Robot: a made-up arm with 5 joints.
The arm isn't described. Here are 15 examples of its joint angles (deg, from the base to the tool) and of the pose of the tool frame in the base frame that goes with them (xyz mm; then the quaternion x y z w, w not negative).
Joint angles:
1: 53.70 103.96 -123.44 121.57 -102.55
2: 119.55 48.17 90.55 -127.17 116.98
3: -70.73 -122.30 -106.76 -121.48 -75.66
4: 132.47 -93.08 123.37 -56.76 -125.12
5: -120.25 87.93 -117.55 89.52 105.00
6: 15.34 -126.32 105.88 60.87 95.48
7: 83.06 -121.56 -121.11 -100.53 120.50
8: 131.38 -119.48 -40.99 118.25 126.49
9: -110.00 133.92 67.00 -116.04 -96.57
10: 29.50 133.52 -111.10 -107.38 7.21
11: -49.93 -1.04 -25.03 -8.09 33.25
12: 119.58 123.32 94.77 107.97 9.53
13: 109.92 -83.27 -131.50 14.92 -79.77
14: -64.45 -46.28 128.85 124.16 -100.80
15: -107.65 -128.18 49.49 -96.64 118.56
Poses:
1: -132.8 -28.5 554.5 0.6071 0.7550 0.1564 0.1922
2: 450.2 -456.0 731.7 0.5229 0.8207 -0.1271 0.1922
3: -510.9 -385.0 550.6 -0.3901 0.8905 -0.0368 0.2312
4: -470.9 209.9 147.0 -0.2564 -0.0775 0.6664 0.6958
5: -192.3 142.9 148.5 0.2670 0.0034 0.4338 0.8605
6: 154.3 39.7 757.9 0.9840 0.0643 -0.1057 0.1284
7: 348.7 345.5 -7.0 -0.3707 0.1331 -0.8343 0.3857
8: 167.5 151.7 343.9 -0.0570 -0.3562 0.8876 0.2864
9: -703.5 120.1 368.3 0.0906 0.1573 0.9274 0.3270
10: -545.2 -655.3 260.6 -0.4002 0.4775 0.2589 0.7382
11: 326.8 412.3 83.0 0.0249 -0.0910 -0.4591 0.8834
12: -96.3 434.2 426.2 0.7066 -0.2655 0.5936 0.2790
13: -178.5 358.3 701.4 0.3338 -0.9022 0.0065 0.2731
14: 99.6 15.0 159.9 -0.1175 0.3697 0.8296 0.4016
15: -317.5 -438.4 894.2 0.8724 0.2340 -0.1371 0.4065
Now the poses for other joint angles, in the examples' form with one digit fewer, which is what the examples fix.
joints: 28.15 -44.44 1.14 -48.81 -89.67
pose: -164 638 587 0.377 0.588 0.199 0.687
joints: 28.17 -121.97 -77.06 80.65 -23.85
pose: -130 192 566 0.034 0.824 -0.156 0.543
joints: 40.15 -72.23 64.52 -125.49 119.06
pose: -79 509 885 -0.633 0.658 0.388 0.126
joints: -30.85 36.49 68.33 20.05 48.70
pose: 264 274 486 -0.130 -0.847 -0.004 0.515
